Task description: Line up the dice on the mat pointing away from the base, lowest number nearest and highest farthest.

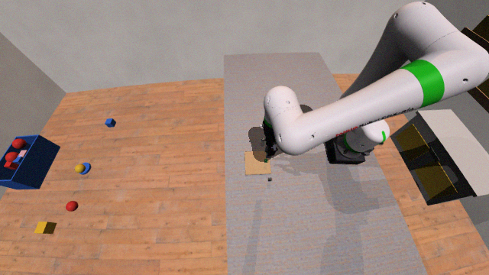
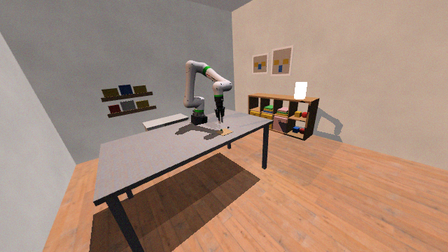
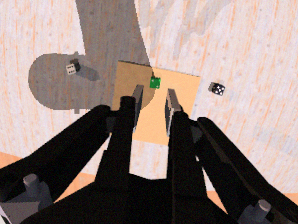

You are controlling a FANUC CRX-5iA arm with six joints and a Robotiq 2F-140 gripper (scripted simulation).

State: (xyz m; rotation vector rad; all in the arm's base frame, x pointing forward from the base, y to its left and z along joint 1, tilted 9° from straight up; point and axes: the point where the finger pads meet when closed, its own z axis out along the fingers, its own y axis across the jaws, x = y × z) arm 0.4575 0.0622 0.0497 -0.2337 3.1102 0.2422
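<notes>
Right now the black die is 20 mm behind my hand, 110 mm to the left of it and 120 mm below it. Also, from my hand: green die (120 mm below); tan mat (50 mm ahead, 10 mm to the left, 130 mm below); white die (10 mm ahead, 140 mm to the right, 120 mm below).
</notes>
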